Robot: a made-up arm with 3 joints.
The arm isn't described. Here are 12 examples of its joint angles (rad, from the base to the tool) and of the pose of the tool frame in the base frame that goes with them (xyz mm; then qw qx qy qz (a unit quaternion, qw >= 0)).
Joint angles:
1: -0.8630 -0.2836 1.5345
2: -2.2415 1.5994 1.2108
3: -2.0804 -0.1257 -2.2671
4: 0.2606 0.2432 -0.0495
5: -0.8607 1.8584 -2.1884
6: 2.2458 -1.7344 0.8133
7: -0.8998 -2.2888 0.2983
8: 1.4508 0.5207 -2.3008
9: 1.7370 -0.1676 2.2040
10: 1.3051 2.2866 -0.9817
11: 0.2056 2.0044 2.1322
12: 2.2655 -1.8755 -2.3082
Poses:
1: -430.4 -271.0 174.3 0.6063 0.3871 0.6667 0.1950
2: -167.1 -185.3 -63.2 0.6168 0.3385 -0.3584 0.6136
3: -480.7 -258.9 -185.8 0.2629 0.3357 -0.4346 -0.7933
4: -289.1 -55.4 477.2 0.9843 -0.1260 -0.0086 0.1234
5: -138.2 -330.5 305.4 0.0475 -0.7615 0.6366 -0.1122
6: -485.3 185.0 -95.6 0.5292 -0.4050 -0.5204 -0.5340
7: -451.2 -173.7 394.4 0.3095 0.2997 0.4469 -0.7840
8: -365.5 343.3 353.7 0.4510 -0.0858 -0.5904 0.6639
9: -463.3 270.9 201.2 0.3478 -0.2955 0.5454 -0.7030
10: -179.7 399.4 136.9 0.5510 0.1188 0.3321 0.7563
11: -139.2 32.8 361.7 0.1833 -0.7604 0.5106 0.3569
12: -441.7 165.2 -265.7 0.5661 0.5296 0.5250 -0.3515
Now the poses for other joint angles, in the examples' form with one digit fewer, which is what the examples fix.
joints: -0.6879 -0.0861 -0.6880
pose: -366 -357 311 0.890 0.303 -0.304 -0.152
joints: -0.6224 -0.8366 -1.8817
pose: -522 -242 419 0.613 -0.148 -0.630 -0.454
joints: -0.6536 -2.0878 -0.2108
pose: -467 -141 445 0.503 0.074 0.226 -0.831
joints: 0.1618 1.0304 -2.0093
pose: -252 -111 521 0.499 0.377 -0.711 0.323
